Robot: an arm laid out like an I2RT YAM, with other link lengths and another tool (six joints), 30 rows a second.
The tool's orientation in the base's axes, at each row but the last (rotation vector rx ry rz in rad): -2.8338 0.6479 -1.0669; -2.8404 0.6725 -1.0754; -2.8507 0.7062 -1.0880; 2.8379 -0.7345 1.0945; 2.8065 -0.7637 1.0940; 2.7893 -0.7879 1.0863; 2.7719 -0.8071 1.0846; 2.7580 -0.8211 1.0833; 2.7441 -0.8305 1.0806
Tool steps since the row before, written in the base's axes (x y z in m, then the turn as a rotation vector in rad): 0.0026 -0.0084 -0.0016 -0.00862 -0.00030 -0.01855; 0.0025 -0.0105 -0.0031 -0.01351 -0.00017 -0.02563; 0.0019 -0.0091 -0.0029 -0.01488 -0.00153 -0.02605; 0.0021 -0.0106 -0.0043 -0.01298 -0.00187 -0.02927; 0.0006 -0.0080 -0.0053 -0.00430 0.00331 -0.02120; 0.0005 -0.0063 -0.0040 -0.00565 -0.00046 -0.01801; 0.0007 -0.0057 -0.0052 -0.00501 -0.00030 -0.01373; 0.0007 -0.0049 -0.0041 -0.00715 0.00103 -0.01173; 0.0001 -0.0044 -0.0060 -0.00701 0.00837 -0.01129
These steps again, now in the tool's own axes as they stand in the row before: 0.0041 0.0070 0.0037 -0.01722 0.00688 0.00865; 0.0040 0.0091 0.0052 -0.02496 0.00989 0.01090; 0.0032 0.0079 0.0048 -0.02556 0.01174 0.01055; 0.0031 0.0092 0.0064 -0.02624 0.01172 0.01424; 0.0004 0.0075 0.0060 -0.01780 0.00207 0.01256; 0.0005 0.0058 0.0047 -0.01492 0.00555 0.01015; -0.0004 0.0053 0.0057 -0.01183 0.00453 0.00730; 0.0000 0.0044 0.0047 -0.01244 0.00421 0.00415; -0.0018 0.0044 0.0057 -0.01543 -0.00216 0.00200
